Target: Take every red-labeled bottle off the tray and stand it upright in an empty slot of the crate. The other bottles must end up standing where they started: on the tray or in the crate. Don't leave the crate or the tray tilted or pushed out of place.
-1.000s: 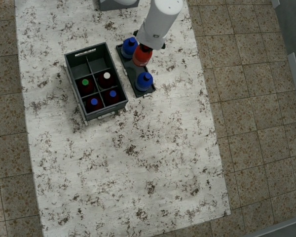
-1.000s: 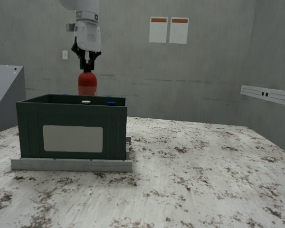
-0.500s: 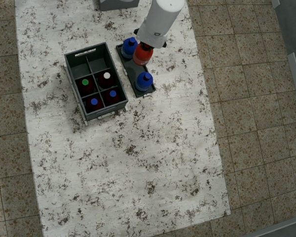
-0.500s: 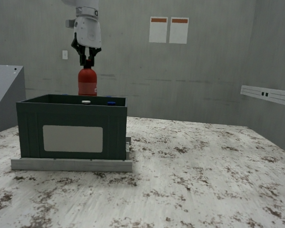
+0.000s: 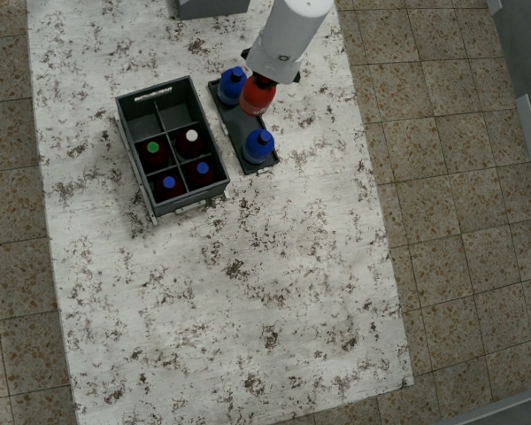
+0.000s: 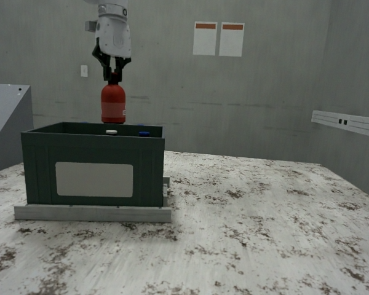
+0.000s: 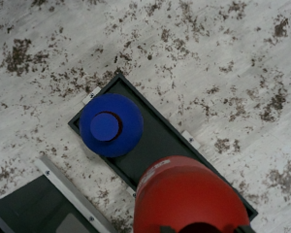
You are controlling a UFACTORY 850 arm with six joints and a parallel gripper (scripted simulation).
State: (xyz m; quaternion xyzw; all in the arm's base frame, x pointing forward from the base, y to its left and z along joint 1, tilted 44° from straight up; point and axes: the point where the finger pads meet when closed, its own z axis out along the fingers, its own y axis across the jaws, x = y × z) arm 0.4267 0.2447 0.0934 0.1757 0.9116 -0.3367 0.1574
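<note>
My hand is 70 mm above the red-labeled bottle. The rest, counted from my hand: tray 300 mm below; then blue bottle 80 mm behind, 30 mm to the right, 230 mm below; then dark crate 100 mm ahead, 200 mm to the right, 230 mm below.
</note>
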